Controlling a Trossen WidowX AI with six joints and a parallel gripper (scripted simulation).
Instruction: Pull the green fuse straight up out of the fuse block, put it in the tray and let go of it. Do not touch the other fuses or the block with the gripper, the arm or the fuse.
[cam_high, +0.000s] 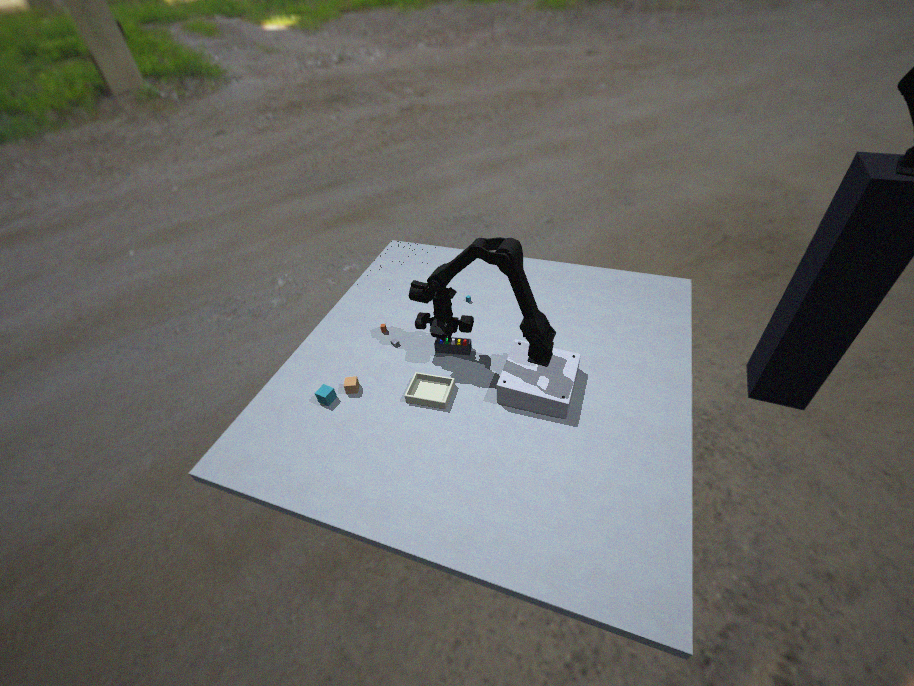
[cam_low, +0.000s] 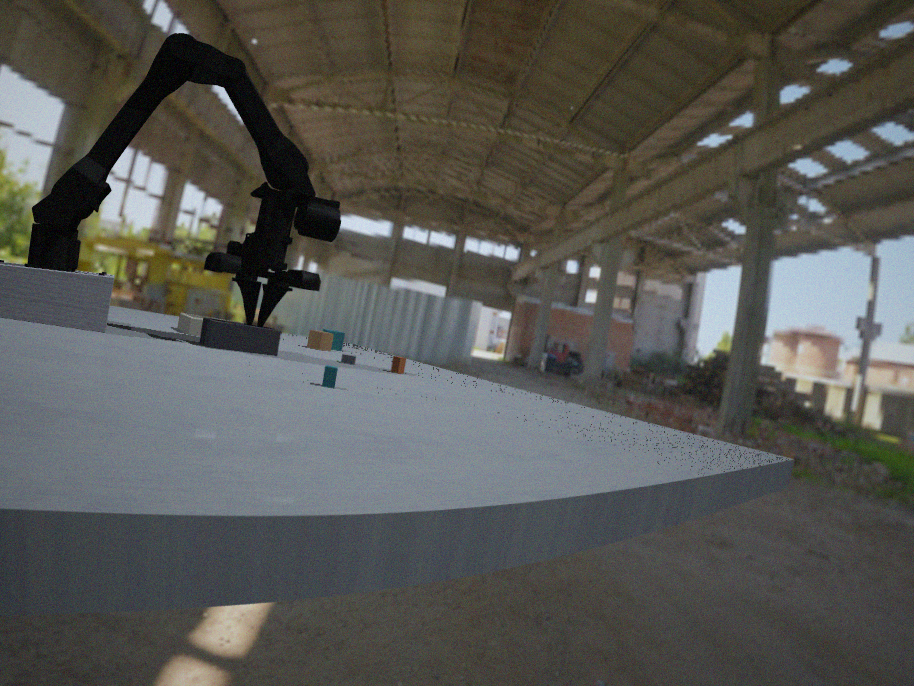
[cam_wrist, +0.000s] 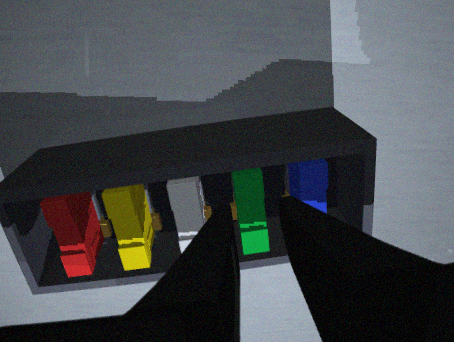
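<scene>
My gripper tip is 3 cm past the cream tray, 20 cm to the right of it and 4 cm above it. From my gripper tip the other things lie so: teal cube 27 cm ahead, 33 cm to the left, 2 cm below; then green fuse 1 cm below; then orange cube 22 cm ahead, 27 cm to the left, 2 cm below.
</scene>
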